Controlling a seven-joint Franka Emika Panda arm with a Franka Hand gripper.
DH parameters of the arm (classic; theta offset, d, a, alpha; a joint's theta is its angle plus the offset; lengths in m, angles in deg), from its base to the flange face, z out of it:
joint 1: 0 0.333 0 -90
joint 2: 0 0 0 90
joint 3: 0 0.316 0.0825 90
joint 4: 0 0 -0.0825 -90
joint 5: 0 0.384 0 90
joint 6: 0 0 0.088 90
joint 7: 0 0.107 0 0
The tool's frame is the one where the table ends.
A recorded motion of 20 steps. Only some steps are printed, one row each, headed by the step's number.
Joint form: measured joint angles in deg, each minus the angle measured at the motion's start. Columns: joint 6, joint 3, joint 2, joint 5, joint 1, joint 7, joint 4.
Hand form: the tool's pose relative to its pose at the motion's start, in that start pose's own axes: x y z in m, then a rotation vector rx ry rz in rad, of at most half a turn. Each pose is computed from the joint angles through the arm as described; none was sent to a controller.
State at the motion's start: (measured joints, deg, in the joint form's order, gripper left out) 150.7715 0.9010 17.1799 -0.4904 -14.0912 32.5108 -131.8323
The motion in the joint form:
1: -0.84 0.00 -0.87 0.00 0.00 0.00 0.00
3: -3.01 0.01 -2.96 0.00 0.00 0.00 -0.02
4: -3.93 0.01 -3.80 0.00 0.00 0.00 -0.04
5: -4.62 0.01 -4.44 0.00 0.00 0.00 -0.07
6: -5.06 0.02 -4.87 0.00 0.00 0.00 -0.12
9: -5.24 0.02 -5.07 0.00 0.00 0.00 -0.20
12: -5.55 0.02 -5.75 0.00 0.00 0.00 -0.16
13: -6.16 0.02 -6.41 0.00 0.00 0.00 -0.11
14: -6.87 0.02 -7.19 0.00 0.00 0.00 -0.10
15: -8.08 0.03 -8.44 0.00 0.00 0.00 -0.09
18: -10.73 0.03 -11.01 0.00 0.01 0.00 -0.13
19: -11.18 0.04 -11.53 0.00 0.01 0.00 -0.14
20: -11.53 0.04 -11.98 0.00 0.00 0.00 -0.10
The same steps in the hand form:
1: 0.0003 -0.0002 -0.0067 0.0000 0.0006 0.0000
3: 0.0003 -0.0002 -0.0225 -0.0016 -0.0004 -0.0002
4: 0.0000 0.0000 -0.0288 -0.0028 -0.0017 -0.0002
5: -0.0003 0.0003 -0.0334 -0.0038 -0.0028 -0.0002
6: -0.0007 0.0004 -0.0364 -0.0044 -0.0036 -0.0003
9: -0.0012 0.0007 -0.0374 -0.0051 -0.0045 -0.0003
12: -0.0005 0.0003 -0.0435 -0.0014 0.0017 -0.0003
13: -0.0004 0.0003 -0.0489 -0.0007 0.0033 -0.0003
14: -0.0005 0.0004 -0.0551 -0.0002 0.0047 -0.0003
15: -0.0011 0.0007 -0.0648 -0.0002 0.0057 -0.0004
18: -0.0034 0.0021 -0.0840 -0.0022 0.0044 -0.0005
19: -0.0039 0.0023 -0.0880 -0.0017 0.0054 -0.0006
20: -0.0039 0.0025 -0.0918 -0.0006 0.0076 -0.0004

